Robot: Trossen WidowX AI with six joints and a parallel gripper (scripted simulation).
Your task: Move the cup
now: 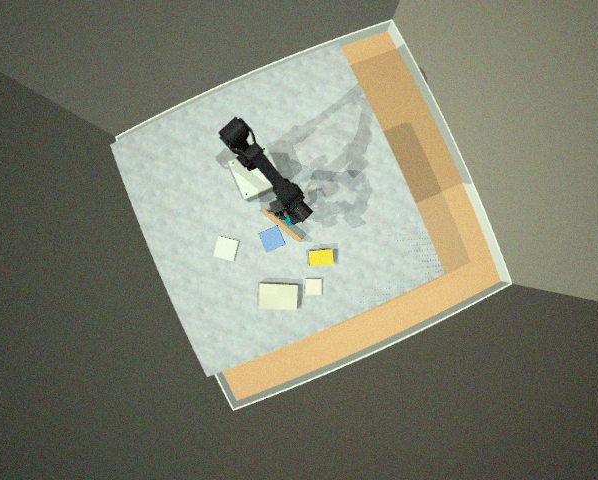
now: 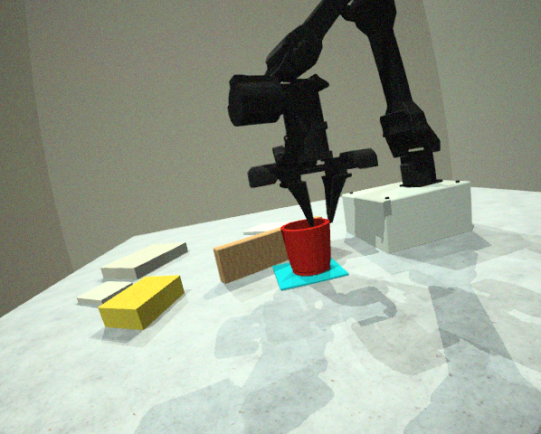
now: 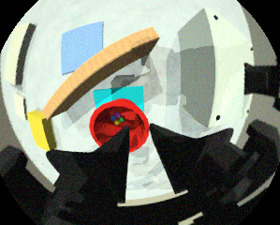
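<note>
Now: gripper tip 3 cm short of the red cup and 3 cm above it. Also, from my gripper tip: cyan pad: 8 cm below, 3 cm ahead; then wooden block: 8 cm to the right, 6 cm ahead, 5 cm below; then light blue pad: 16 cm to the right, 9 cm ahead, 8 cm below.
</note>
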